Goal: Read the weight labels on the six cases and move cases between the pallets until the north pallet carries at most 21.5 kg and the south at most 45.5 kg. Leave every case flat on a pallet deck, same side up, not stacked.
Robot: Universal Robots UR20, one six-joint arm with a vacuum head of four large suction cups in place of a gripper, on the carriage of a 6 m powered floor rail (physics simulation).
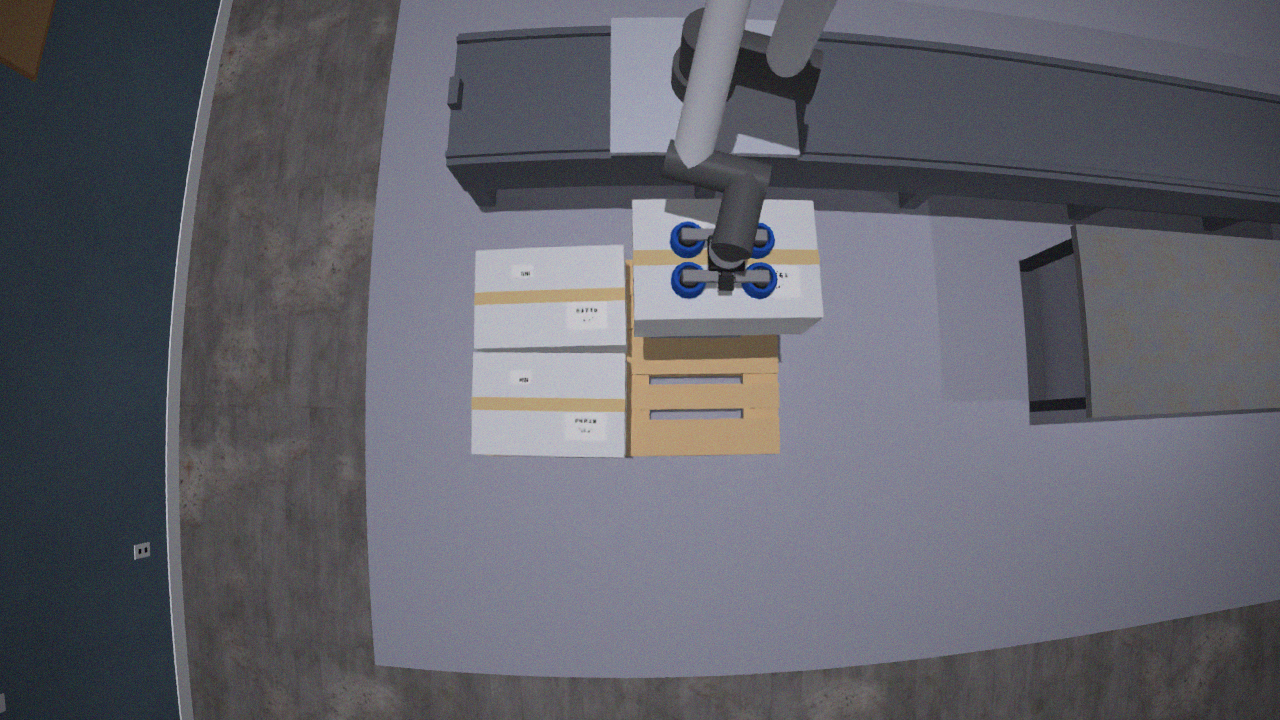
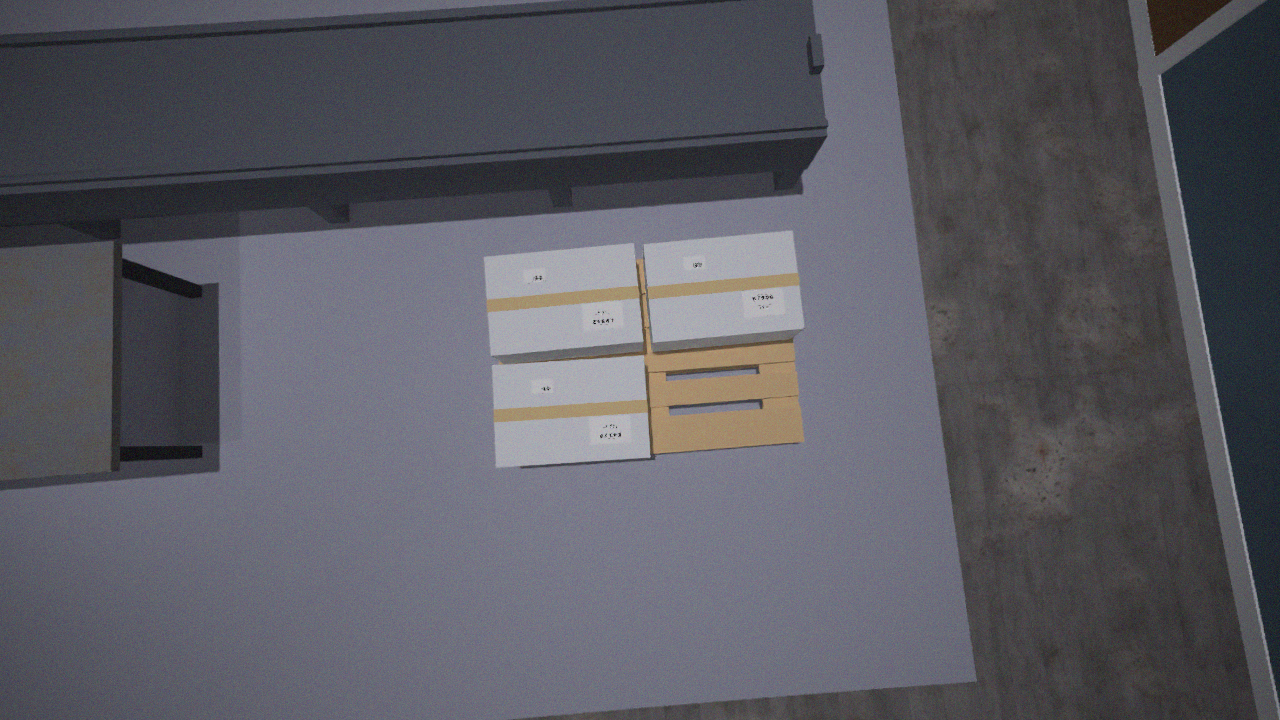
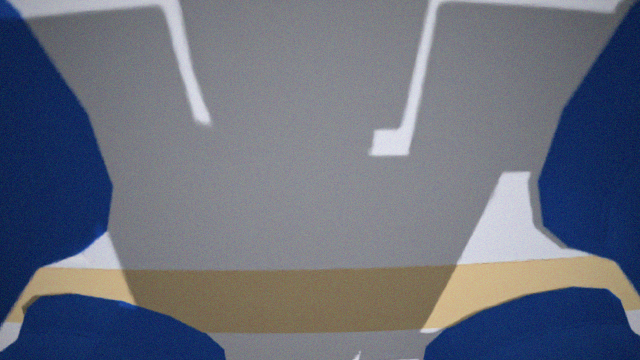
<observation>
my suction head: image 1 681,291; image 3 63,191; not seen in image 2 (out of frame)
</observation>
